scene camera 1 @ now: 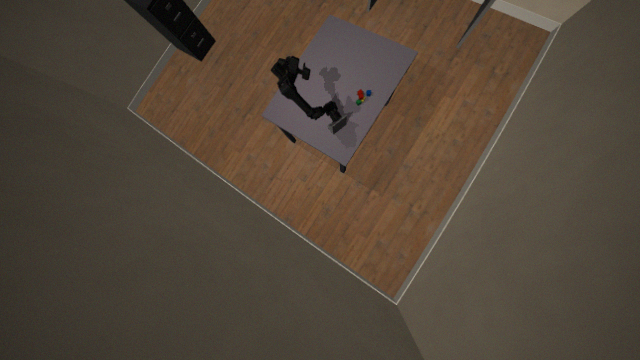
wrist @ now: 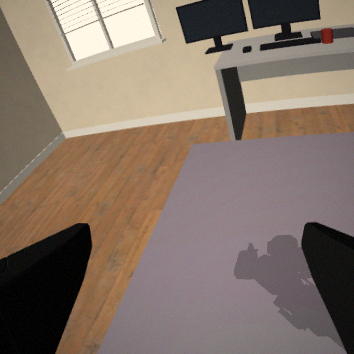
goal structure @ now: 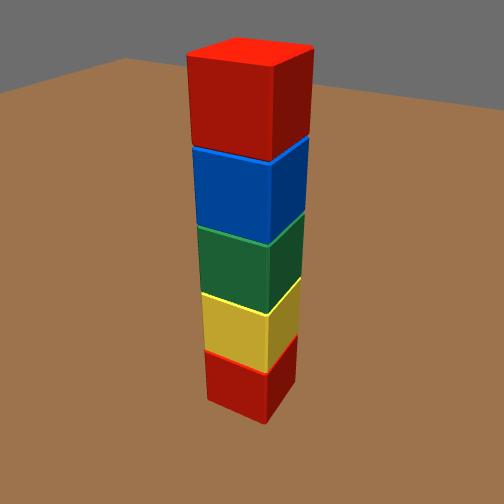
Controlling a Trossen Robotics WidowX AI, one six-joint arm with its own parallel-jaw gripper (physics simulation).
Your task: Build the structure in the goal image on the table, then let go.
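Places are measured from the arm's base along level axes (x ahead, y left, z up), in centimetres.
Where they show: gripper, between the fingertips: (wrist: 197, 235); arm's base, origin of its link: (scene camera 1: 337, 119).
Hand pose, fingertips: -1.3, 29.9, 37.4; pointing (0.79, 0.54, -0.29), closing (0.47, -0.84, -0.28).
Observation:
Each offset is from my fingertips to the top centre of the thing, as dx, dy, dz. Level surfaces: height alone.
In the scene view a red block @(+32.4, -25.3, -42.2) (scene camera 1: 360, 93), a blue block @(+36.7, -30.6, -42.2) (scene camera 1: 369, 93), a green block @(+25.8, -30.1, -42.2) (scene camera 1: 359, 102) and a small yellow piece @(+29.9, -30.4, -42.2) (scene camera 1: 363, 99) lie close together on the grey-purple table @(dz -45.5) (scene camera 1: 370, 55) (wrist: 225, 185), near its right edge. They are very small there, so their exact contacts cannot be told. My gripper (wrist: 197, 235) is open, with its two black fingers wide apart and nothing between them. In the scene view it is above the table, towards the lower end from the blocks. The blocks do not show in the wrist view.
A desk (wrist: 270, 66) with monitors and a red cup (wrist: 326, 36) stands beyond the table in the wrist view. A black cabinet (scene camera 1: 187, 35) stands on the wooden floor (scene camera 1: 425, 125) at upper left. The arm (scene camera 1: 301, 102) reaches over the table from its left side.

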